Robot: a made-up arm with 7 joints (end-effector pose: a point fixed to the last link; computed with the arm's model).
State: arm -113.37 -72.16 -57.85 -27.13 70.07 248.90 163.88
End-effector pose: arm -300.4 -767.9 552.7 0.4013 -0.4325 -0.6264 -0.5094
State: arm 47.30 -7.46 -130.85 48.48 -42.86 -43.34 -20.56
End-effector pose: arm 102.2 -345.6 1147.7 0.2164 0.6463 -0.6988 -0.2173
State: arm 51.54 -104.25 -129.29 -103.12 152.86 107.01 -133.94
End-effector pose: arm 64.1 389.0 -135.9 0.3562 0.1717 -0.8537 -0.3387
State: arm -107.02 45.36 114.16 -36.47 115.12 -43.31 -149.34
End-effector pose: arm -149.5 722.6 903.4 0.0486 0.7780 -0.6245 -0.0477
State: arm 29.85 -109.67 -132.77 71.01 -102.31 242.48 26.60
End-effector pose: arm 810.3 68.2 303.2 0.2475 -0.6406 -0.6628 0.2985
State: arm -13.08 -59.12 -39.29 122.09 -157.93 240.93 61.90
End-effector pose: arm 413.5 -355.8 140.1 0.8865 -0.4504 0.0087 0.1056
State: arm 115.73 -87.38 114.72 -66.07 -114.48 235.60 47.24
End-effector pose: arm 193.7 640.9 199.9 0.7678 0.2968 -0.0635 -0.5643
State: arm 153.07 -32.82 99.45 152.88 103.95 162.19 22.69
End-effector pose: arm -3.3 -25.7 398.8 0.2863 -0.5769 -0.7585 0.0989
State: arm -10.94 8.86 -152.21 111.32 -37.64 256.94 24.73
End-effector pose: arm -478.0 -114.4 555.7 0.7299 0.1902 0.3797 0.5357
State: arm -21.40 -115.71 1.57 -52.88 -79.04 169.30 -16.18
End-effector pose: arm 614.3 -279.2 379.4 0.4489 -0.0772 0.5972 0.6602
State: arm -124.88 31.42 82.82 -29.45 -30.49 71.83 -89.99
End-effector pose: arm -75.1 602.4 979.7 0.9499 -0.2321 0.0584 0.2008
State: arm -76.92 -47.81 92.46 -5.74 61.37 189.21 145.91
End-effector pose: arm 114.3 -597.3 865.2 0.3205 0.8203 -0.4737 -0.0016
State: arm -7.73 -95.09 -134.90 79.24 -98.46 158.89 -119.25
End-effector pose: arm 576.9 -492.7 448.2 0.2934 0.2526 -0.7908 0.4741
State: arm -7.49 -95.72 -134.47 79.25 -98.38 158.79 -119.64
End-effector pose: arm 580.0 -491.9 438.7 0.2964 0.2604 -0.7897 0.4698
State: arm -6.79 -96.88 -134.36 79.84 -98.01 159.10 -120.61
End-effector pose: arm 585.2 -485.5 427.3 0.3005 0.2731 -0.7874 0.4638
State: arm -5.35 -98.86 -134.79 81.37 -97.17 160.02 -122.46
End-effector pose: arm 593.3 -469.8 413.3 0.3059 0.2928 -0.7826 0.4563
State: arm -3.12 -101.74 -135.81 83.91 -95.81 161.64 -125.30
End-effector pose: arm 603.7 -443.4 397.1 0.3123 0.3209 -0.7742 0.4474
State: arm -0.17 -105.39 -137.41 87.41 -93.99 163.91 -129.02
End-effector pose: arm 614.5 -406.1 380.3 0.3185 0.3561 -0.7611 0.4386
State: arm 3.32 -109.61 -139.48 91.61 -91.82 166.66 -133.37
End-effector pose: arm 623.7 -359.4 364.0 0.3233 0.3974 -0.7424 0.4318
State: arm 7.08 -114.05 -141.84 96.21 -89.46 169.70 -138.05
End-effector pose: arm 628.9 -306.4 349.7 0.3253 0.4421 -0.7183 0.4276
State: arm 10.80 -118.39 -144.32 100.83 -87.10 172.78 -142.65
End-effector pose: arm 628.9 -251.6 337.7 0.3242 0.4868 -0.6898 0.4267
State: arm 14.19 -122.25 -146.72 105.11 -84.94 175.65 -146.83
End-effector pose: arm 624.0 -199.9 329.0 0.3204 0.5278 -0.6597 0.4284
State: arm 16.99 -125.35 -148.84 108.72 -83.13 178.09 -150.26
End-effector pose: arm 615.8 -156.1 323.4 0.3146 0.5618 -0.6317 0.4317
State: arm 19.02 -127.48 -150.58 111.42 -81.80 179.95 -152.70
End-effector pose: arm 607.3 -123.2 321.3 0.3081 0.5861 -0.6095 0.4361
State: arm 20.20 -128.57 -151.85 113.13 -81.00 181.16 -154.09
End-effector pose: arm 600.6 -102.6 322.7 0.3019 0.5995 -0.5961 0.4407
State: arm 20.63 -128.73 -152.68 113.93 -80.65 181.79 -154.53
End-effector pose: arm 597.0 -92.7 327.2 0.2962 0.6033 -0.5917 0.4453
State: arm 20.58 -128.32 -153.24 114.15 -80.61 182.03 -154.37
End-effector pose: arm 595.5 -89.7 333.6 0.2913 0.6008 -0.5931 0.4499
